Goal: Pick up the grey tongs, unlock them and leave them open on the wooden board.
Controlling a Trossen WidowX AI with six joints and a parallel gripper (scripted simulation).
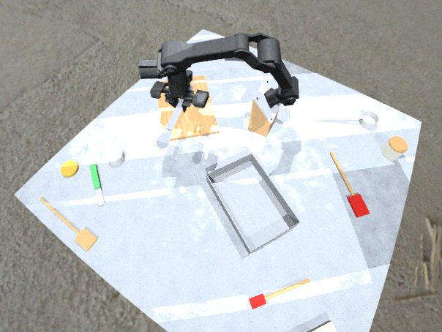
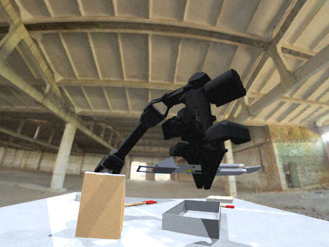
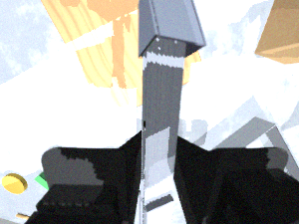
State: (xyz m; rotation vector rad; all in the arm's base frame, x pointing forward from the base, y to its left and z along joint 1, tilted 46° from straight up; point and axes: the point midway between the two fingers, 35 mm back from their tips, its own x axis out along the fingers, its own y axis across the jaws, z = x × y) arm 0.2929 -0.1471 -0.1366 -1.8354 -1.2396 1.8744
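Right now the wooden board is 13 cm behind my gripper tip, 13 cm to the right of it and 16 cm below it. The rest, counted from my gripper tip: roasting tin: 7 cm ahead, 36 cm to the left, 14 cm below; then yellow disc: 40 cm ahead, 28 cm to the right, 16 cm below; then white puck: 24 cm ahead, 16 cm to the right, 15 cm below.
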